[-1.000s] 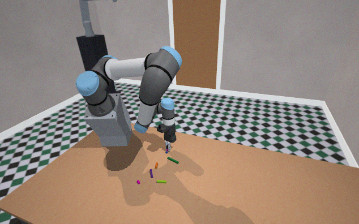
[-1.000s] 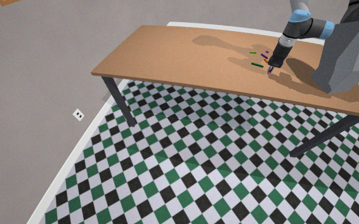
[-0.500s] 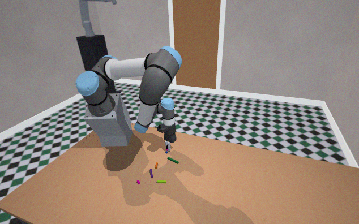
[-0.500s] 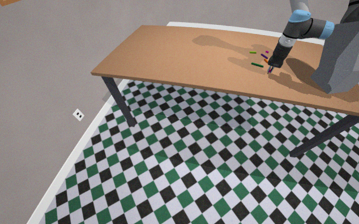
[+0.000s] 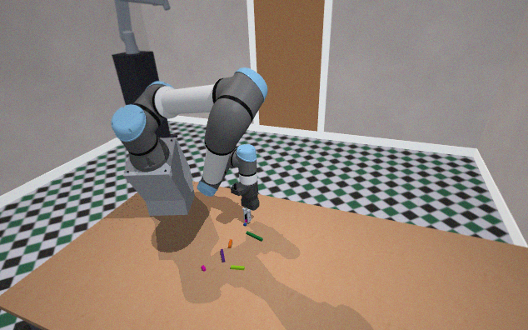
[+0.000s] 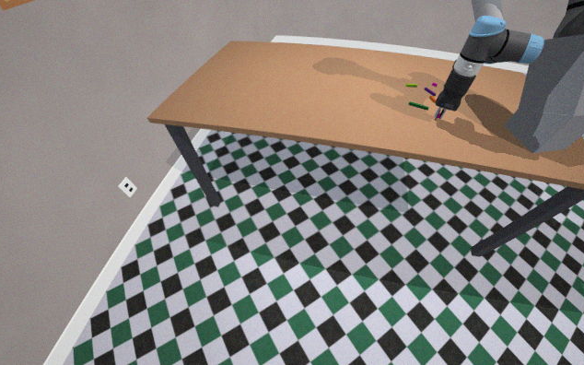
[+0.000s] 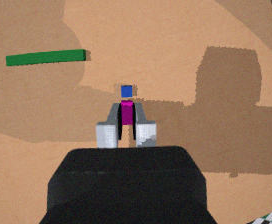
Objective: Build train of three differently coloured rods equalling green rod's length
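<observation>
Now: hand 2 cm to the left of the blue rod and 3 cm above it. Also, from my hand: purple rod: 21 cm to the right, 3 cm below; green rod: 6 cm ahead, 7 cm to the right, 3 cm below; orange rod: 1 cm behind, 15 cm to the right, 3 cm below.
</observation>
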